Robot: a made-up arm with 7 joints. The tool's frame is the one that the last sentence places.
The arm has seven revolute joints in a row. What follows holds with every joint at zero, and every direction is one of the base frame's. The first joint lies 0.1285 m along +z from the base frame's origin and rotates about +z. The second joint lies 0.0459 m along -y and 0.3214 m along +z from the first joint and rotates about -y. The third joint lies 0.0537 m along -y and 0.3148 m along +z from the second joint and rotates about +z. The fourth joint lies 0.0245 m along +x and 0.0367 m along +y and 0.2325 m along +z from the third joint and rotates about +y. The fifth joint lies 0.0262 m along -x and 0.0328 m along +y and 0.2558 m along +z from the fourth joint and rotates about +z. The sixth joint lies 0.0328 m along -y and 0.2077 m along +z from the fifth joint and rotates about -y. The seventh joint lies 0.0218 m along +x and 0.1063 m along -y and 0.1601 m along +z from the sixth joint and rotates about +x. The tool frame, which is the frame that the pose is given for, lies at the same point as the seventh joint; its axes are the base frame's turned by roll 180, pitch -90 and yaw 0 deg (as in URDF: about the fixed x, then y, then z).
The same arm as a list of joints. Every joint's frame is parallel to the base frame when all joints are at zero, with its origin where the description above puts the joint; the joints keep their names.
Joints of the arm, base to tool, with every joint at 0 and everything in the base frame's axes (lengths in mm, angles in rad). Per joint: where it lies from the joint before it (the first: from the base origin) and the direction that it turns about. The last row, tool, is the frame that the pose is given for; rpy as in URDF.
joint 1: axis 0 0 1 offset 0 0 128.5
joint 2: axis 0 -1 0 offset 0 -45.9 321.4
joint 3: axis 0 0 1 offset 0 -53.7 314.8
joint 4: axis 0 1 0 offset 24.5 36.7 232.5
joint 5: axis 0 0 1 offset -26.2 32.8 255.8
joint 6: axis 0 -1 0 offset 0 -32.8 207.7
joint 7: axis 1 0 0 offset 21.8 -106.3 160.1
tool: offset 0 0 0 rpy 3.1416 -1.5708 0

